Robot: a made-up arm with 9 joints. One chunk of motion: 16 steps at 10 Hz.
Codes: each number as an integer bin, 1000 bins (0 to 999) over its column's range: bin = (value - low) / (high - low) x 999, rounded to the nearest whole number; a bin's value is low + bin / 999 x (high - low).
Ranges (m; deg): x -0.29..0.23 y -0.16..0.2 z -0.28..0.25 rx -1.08..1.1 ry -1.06..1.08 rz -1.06..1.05
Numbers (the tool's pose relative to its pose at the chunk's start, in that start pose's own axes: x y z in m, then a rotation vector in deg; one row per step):
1: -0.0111 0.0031 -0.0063 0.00 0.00 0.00
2: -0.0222 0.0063 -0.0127 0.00 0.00 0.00
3: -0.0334 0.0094 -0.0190 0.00 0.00 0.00
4: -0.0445 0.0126 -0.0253 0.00 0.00 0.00
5: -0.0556 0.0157 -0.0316 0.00 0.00 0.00
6: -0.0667 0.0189 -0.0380 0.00 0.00 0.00
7: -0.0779 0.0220 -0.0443 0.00 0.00 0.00
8: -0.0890 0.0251 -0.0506 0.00 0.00 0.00
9: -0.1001 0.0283 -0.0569 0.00 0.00 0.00
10: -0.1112 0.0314 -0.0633 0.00 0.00 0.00
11: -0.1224 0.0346 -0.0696 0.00 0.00 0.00
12: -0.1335 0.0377 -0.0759 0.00 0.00 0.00
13: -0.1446 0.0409 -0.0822 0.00 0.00 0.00
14: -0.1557 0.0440 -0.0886 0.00 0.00 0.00
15: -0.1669 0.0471 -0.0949 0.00 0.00 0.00
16: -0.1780 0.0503 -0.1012 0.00 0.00 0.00
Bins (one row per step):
1: 536 453 516 495 495 502
2: 514 461 504 495 495 502
3: 493 470 492 495 495 502
4: 472 479 480 495 495 502
5: 450 488 468 495 495 502
6: 429 496 456 495 495 502
7: 407 505 444 495 495 502
8: 386 514 432 495 495 502
9: 365 523 421 495 495 502
10: 344 531 408 495 495 502
11: 322 540 397 495 495 502
12: 301 549 385 495 495 502
13: 279 557 373 495 495 502
14: 258 566 361 495 495 502
15: 236 575 349 495 495 502
16: 215 584 337 495 495 502

